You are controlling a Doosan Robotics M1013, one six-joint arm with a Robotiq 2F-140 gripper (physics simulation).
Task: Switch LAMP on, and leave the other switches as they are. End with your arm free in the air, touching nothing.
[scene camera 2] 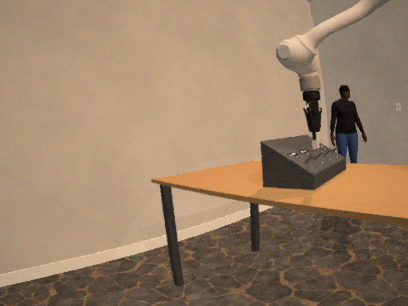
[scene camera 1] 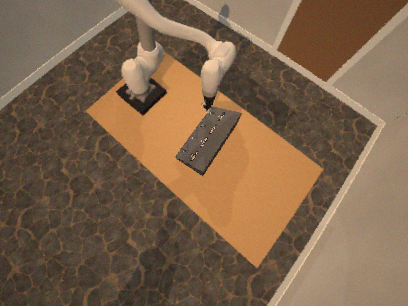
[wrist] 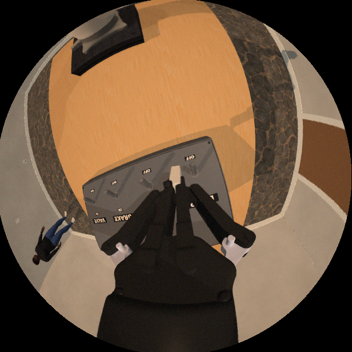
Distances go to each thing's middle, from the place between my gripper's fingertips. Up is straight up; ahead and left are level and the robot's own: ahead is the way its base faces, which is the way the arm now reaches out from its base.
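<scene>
Grey switch panel (scene camera 2: 284, 165): my gripper 10 cm short of it, 15 cm to the left of it, 7 cm above it.
</scene>
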